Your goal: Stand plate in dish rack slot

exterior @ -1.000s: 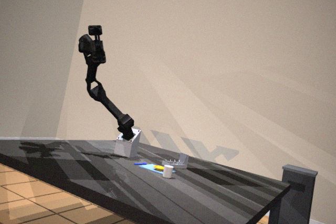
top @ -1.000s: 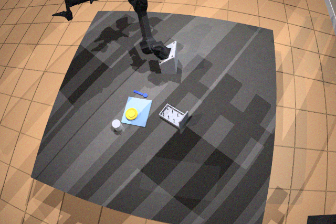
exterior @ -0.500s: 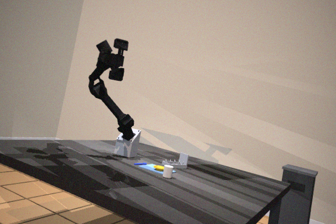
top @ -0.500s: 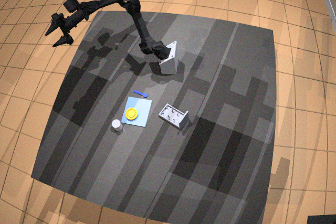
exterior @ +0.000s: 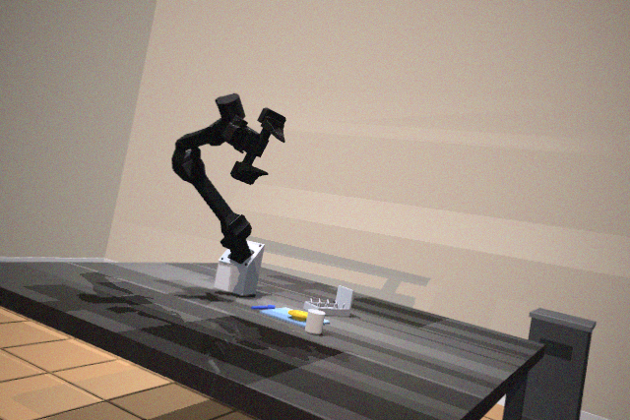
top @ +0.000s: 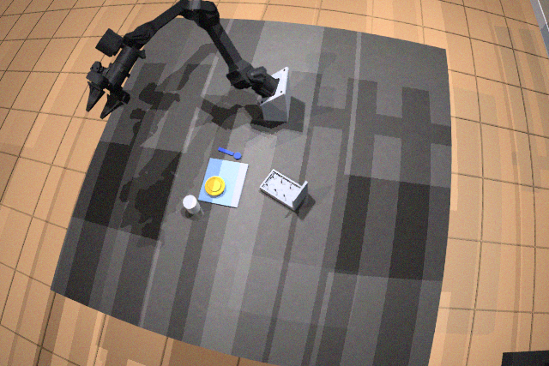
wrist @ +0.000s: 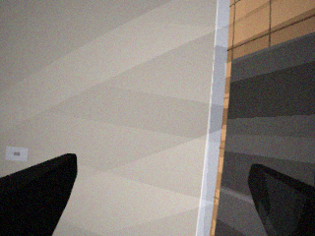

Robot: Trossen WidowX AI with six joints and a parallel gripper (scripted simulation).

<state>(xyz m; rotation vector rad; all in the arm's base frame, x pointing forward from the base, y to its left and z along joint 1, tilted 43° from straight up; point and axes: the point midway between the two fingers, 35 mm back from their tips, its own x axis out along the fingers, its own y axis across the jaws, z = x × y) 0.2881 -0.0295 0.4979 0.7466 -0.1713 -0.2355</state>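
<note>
My gripper tip is now 40 mm past the yellow plate, 270 mm to the right of it and 390 mm above it. Also, from my gripper tip: white cup: 40 mm ahead, 230 mm to the left, 380 mm below; light blue mat: 70 mm behind, 290 mm to the left, 400 mm below; dish rack: 90 mm behind, 480 mm to the left, 380 mm below.
</note>
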